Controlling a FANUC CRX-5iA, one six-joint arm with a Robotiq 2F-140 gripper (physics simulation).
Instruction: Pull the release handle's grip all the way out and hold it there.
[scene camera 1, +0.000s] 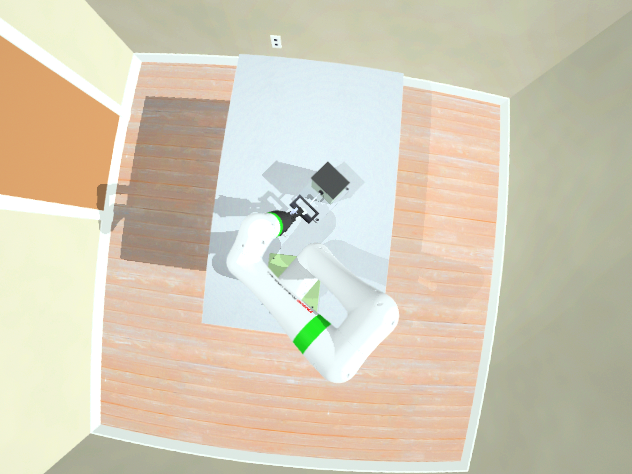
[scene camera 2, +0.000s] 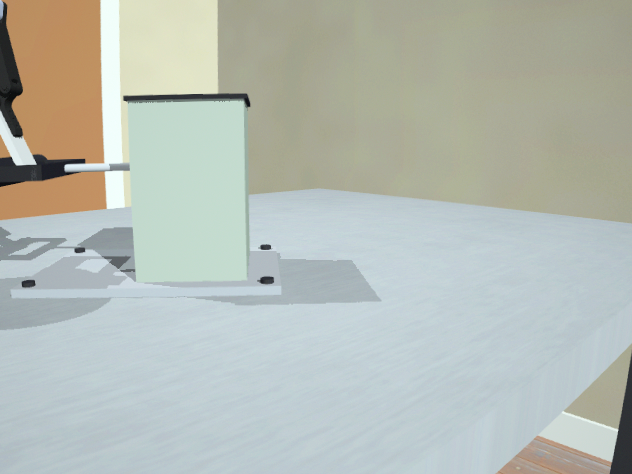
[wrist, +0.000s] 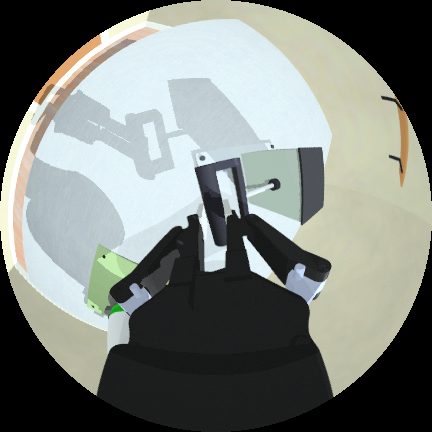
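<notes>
The release handle's housing (scene camera 1: 330, 180) (scene camera 2: 188, 193) (wrist: 267, 165) is a pale green box with a dark lid, upright on a bolted base plate (scene camera 2: 204, 291). A thin light rod (scene camera 2: 89, 167) (wrist: 261, 190) runs from its side to the dark rectangular grip (scene camera 2: 58, 169) (wrist: 209, 195), which stands apart from the housing, above the table. My gripper (scene camera 1: 299, 212) (wrist: 214, 209) is shut on the grip's outer bar, one finger on each side. In the second scene view part of a finger shows at the left edge, by the grip; the rest is cut off.
The grey-white table (scene camera 1: 306, 112) (scene camera 2: 357, 357) carries the housing and my arm's base with green plates (scene camera 1: 280, 261). My white arm (scene camera 1: 285, 301) bends over the near part of the table. Walls stand around the room. An orange shelf (wrist: 404, 140) shows on a wall at the right in the wrist view.
</notes>
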